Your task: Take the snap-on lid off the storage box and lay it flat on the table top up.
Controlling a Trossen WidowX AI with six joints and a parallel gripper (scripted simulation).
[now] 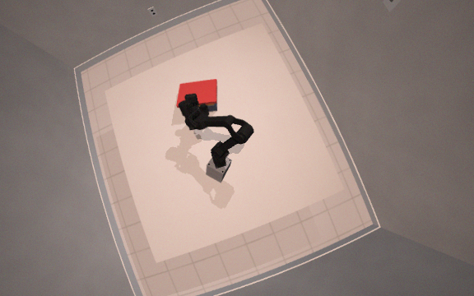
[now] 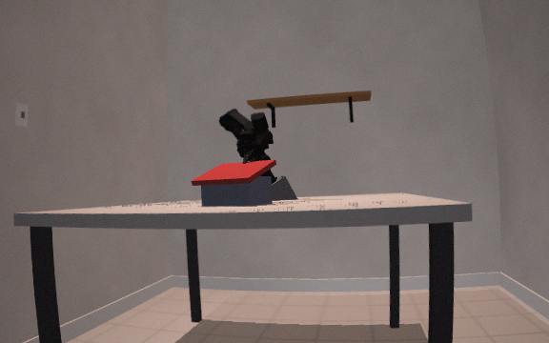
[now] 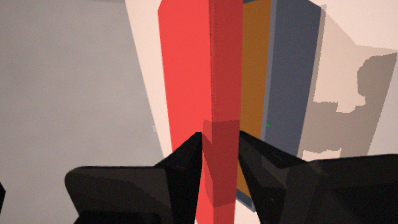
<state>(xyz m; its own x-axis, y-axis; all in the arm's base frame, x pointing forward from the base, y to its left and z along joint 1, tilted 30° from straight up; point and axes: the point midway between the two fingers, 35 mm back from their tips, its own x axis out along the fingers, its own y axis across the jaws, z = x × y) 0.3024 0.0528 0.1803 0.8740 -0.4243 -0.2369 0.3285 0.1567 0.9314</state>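
Now: hand 10 cm short of the red lid, 4 cm to the left of it and 4 cm above it. From my hand the other things lie so: storage box 8 cm ahead, 3 cm to the right, 11 cm below.
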